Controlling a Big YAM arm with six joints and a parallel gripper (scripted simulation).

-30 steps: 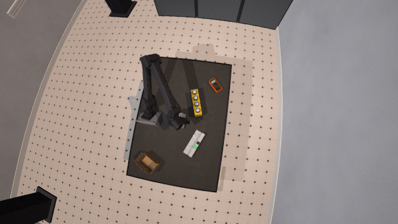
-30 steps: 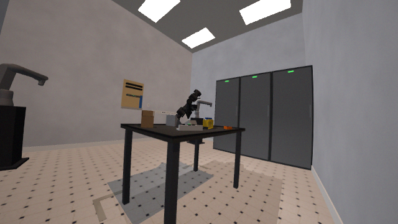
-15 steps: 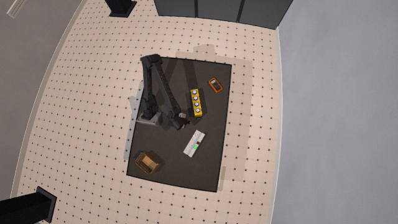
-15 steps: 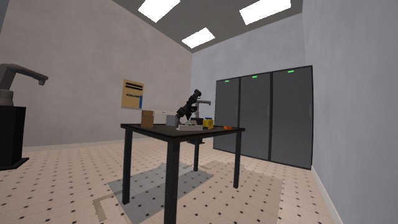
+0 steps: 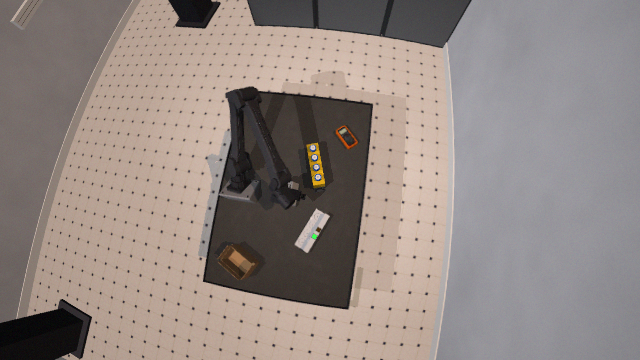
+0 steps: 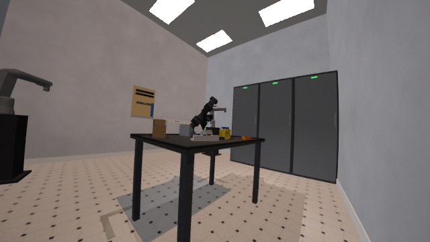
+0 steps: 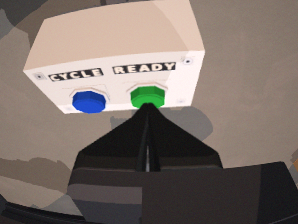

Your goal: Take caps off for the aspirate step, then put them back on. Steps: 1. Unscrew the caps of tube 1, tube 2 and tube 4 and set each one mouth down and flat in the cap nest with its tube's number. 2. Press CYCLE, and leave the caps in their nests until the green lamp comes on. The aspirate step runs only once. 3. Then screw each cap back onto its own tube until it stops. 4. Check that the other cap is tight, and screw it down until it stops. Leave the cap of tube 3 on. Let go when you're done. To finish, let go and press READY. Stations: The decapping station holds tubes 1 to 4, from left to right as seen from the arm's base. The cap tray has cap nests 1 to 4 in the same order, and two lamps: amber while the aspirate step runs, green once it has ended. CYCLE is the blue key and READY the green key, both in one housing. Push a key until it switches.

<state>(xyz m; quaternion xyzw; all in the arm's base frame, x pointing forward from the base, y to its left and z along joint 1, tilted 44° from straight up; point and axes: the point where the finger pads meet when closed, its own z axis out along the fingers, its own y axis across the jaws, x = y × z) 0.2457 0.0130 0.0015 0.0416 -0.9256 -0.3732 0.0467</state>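
My gripper is now 2 cm above the green key. The rest, counted from my hand: blue key: 4 cm to the left, 2 cm below; then grey key housing: 3 cm below, 2 cm to the left, 2 cm ahead; then cardboard box: 38 cm to the right, 12 cm behind, 2 cm below.
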